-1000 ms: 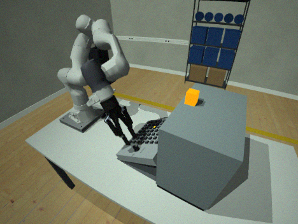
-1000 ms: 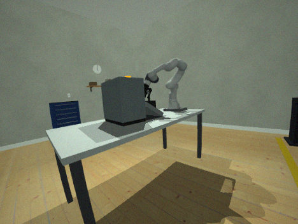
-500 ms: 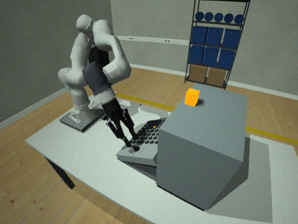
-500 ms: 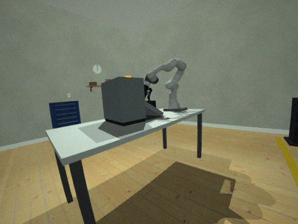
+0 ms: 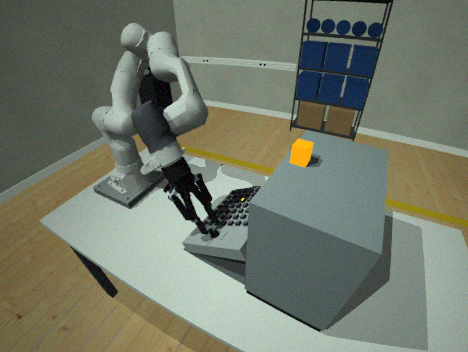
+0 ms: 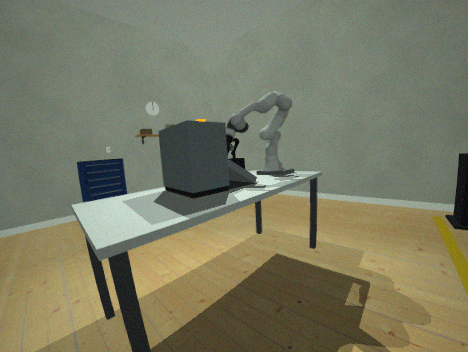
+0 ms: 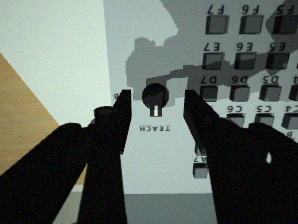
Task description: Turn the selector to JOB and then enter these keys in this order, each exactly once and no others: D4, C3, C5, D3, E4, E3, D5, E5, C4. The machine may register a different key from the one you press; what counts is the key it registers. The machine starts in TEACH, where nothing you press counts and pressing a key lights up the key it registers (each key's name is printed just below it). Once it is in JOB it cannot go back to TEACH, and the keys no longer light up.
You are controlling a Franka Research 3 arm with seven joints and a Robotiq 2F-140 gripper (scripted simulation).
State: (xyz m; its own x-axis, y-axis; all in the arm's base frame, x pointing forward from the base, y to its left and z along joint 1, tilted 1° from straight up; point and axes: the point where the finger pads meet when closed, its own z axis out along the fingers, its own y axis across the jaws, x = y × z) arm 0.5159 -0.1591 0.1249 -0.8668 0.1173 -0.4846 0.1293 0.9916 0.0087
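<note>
Now: the selector knob 3 cm ahead of my hand and 4 cm below it. Also, from my hand: key: 8 cm ahead, 15 cm to the left, 3 cm below.
</note>
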